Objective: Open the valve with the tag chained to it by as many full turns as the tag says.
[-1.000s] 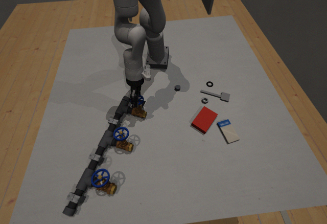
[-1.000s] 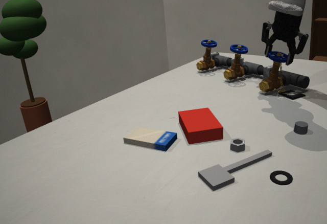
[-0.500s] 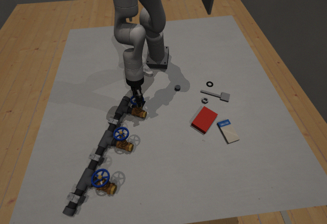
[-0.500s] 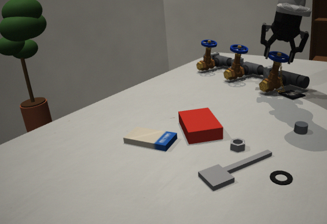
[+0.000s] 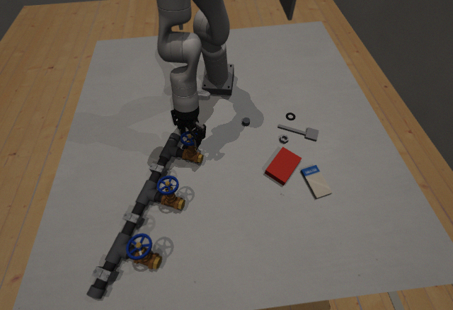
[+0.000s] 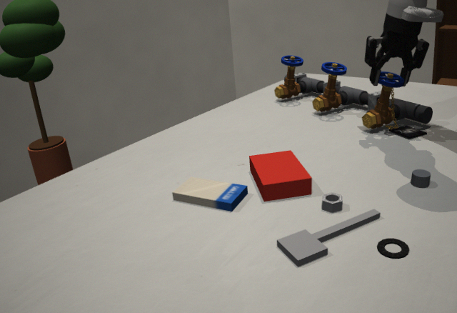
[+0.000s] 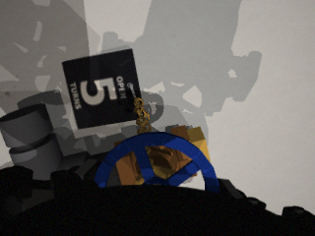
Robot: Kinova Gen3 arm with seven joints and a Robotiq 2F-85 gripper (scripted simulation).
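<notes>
My gripper is now 120 mm above the black tag and 40 mm past it. Round my hand: red block (310 mm to the left, 130 mm ahead, 110 mm below); small grey cylinder (230 mm to the left, 110 mm below, 100 mm behind); grey paddle-shaped tool (440 mm to the left, 120 mm below).
</notes>
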